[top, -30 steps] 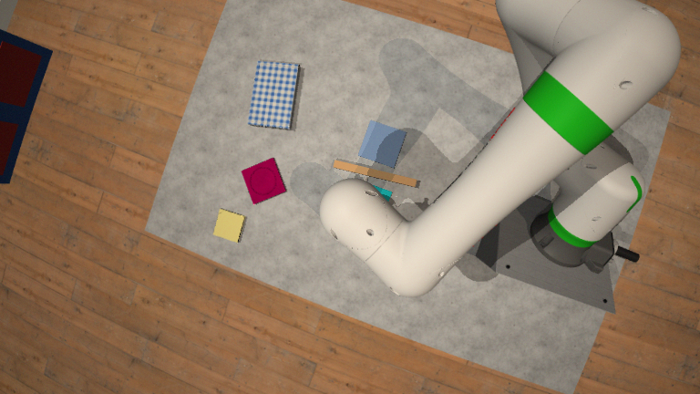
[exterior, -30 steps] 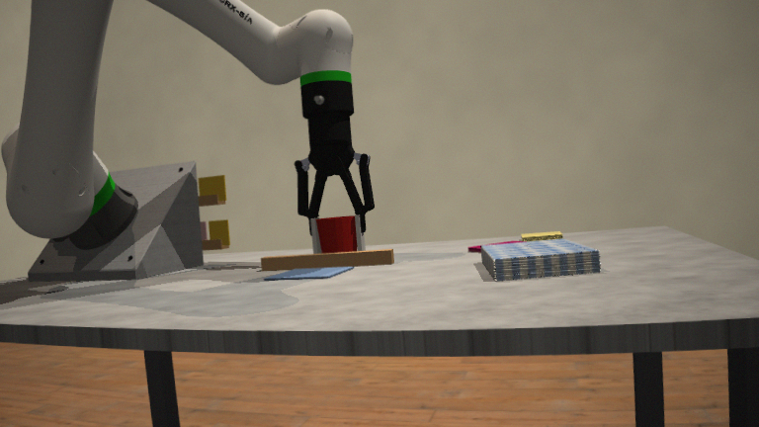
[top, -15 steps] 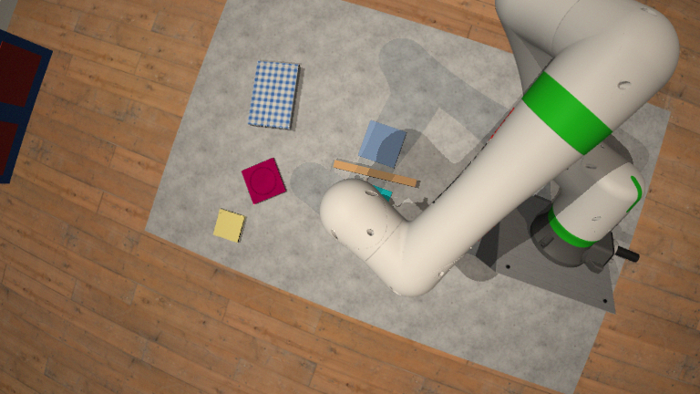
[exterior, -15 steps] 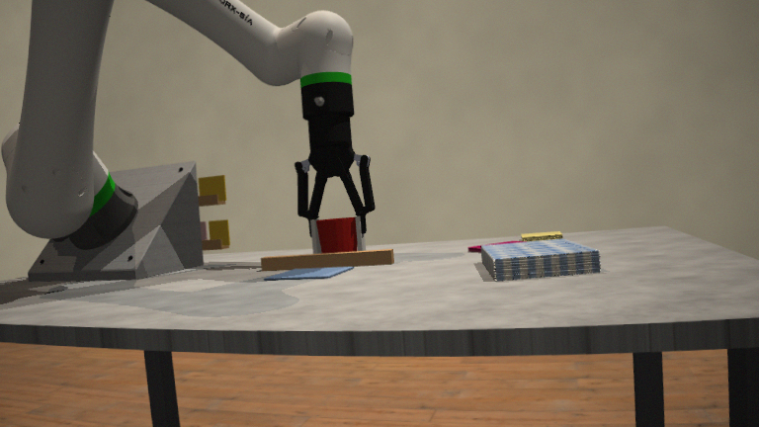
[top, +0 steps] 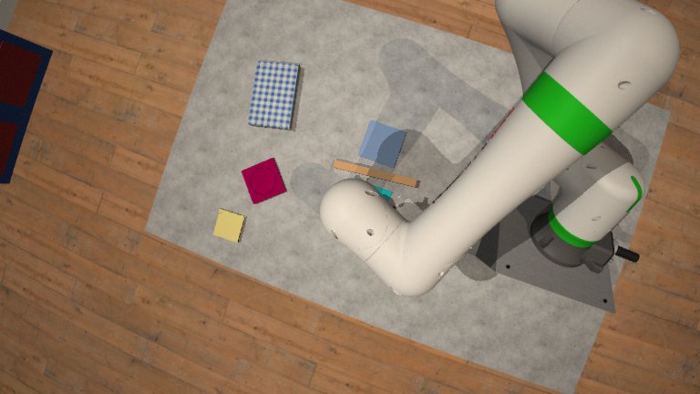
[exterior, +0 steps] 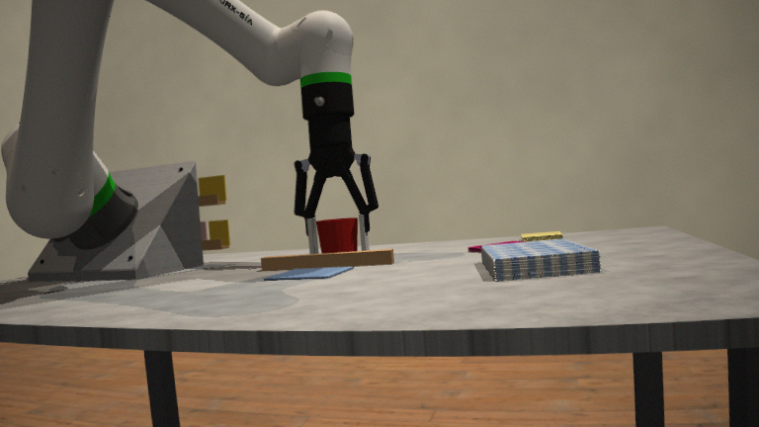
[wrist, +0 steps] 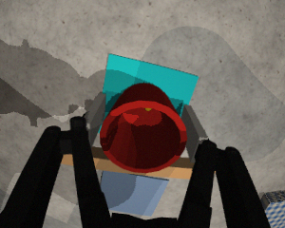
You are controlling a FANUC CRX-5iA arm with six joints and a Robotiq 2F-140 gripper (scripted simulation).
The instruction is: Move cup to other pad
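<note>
Now: hand 20 mm above the red cup. From my hand the other things lie so: light blue pad 160 mm to the right, 50 mm below, 20 mm ahead; wooden rail 80 mm to the right, 40 mm below, 10 mm ahead; cyan pad 50 mm below.
</note>
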